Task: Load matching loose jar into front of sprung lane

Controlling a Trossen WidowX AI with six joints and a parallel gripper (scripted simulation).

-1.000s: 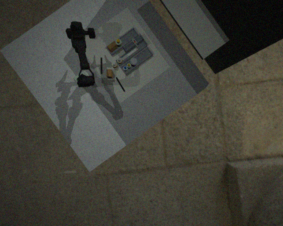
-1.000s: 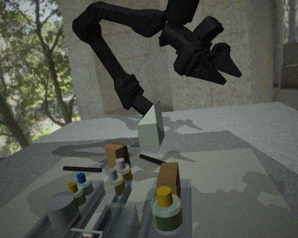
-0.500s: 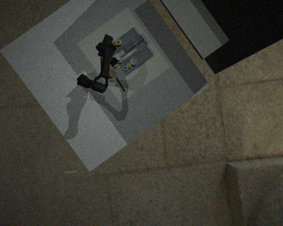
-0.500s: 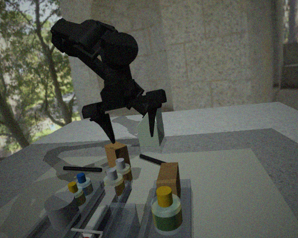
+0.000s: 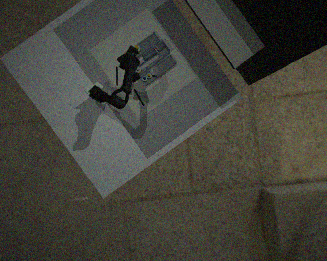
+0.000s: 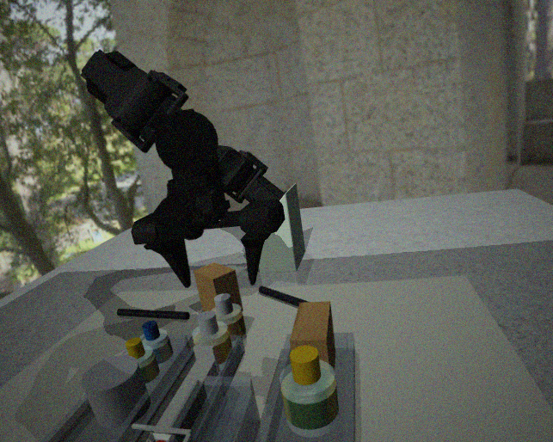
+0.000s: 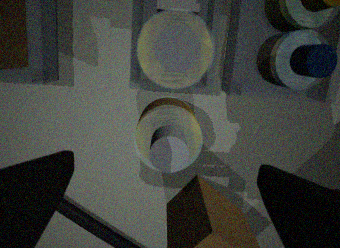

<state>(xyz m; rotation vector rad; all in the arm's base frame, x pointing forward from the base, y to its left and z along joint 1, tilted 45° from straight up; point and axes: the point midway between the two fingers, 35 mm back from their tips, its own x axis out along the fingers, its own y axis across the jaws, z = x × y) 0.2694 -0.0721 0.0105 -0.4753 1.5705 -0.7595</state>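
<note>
Now: gripper tip 130 mm short of the grey cylinder, 100 mm to the left of it and 50 mm above it. Round my gripper tip: orange box (90 mm ahead, 120 mm to the left, 40 mm below); then sprung lane (210 mm ahead, 60 mm below).
</note>
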